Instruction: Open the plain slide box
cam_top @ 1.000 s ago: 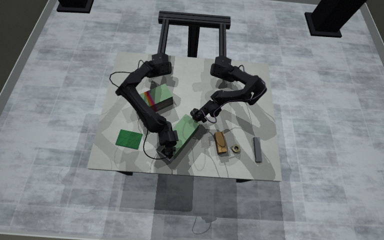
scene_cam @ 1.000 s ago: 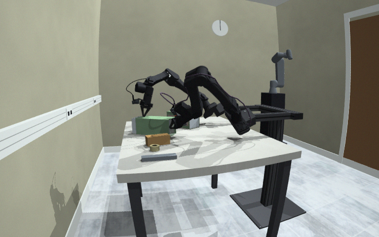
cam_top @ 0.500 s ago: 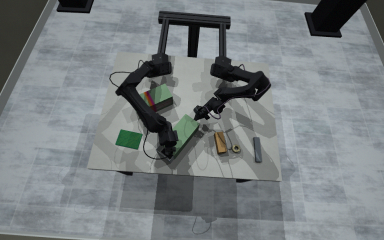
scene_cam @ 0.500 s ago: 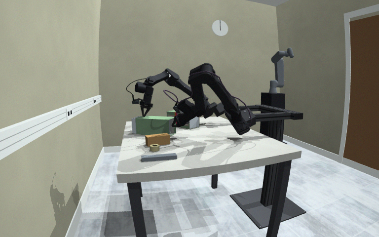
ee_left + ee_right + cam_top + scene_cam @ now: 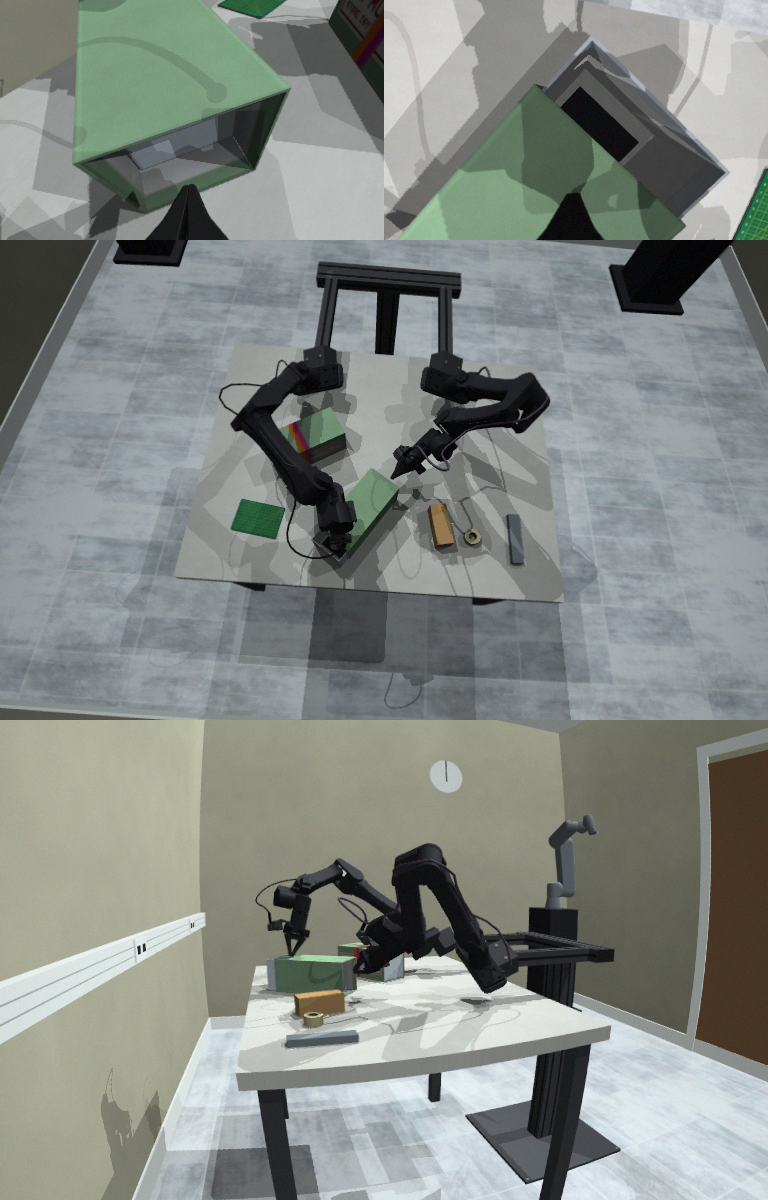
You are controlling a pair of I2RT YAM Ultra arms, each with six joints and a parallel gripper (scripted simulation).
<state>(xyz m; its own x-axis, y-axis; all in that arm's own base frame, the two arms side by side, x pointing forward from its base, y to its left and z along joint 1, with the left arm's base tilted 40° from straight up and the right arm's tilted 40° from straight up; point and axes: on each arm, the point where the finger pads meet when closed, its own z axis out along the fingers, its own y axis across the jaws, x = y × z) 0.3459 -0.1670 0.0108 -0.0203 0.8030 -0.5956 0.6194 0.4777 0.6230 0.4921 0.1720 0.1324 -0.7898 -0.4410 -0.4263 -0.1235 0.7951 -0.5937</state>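
Observation:
My left gripper is now 160 mm to the right of the orange block, 140 mm short of it and 50 mm above it. From my left hand the other things lie so: grey bar 400 mm to the left, 170 mm ahead, 70 mm below.

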